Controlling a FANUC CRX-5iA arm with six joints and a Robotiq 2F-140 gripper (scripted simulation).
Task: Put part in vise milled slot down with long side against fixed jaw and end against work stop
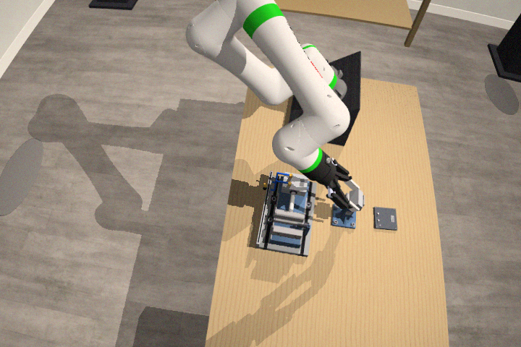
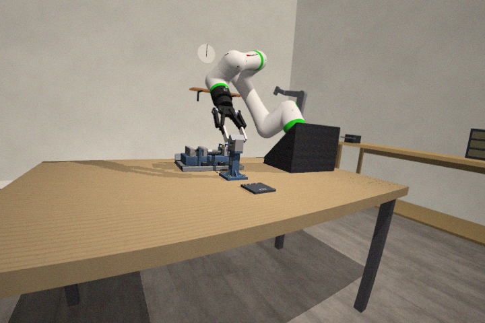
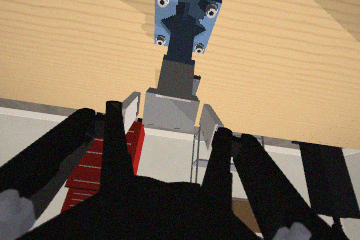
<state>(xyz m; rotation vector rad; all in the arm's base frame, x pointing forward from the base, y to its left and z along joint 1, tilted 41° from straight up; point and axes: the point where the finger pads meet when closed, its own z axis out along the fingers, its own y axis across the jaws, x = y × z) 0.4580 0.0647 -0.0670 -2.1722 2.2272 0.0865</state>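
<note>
Right now my hand is 2 cm to the right of the part and 2 cm above it. From my hand the other things lie so: white cylinder rod: 1 cm ahead, 20 cm to the right, 10 cm below; then V-block post: 2 cm to the left, 12 cm below; then work stop: 10 cm ahead, 15 cm to the right, 8 cm below.
</note>
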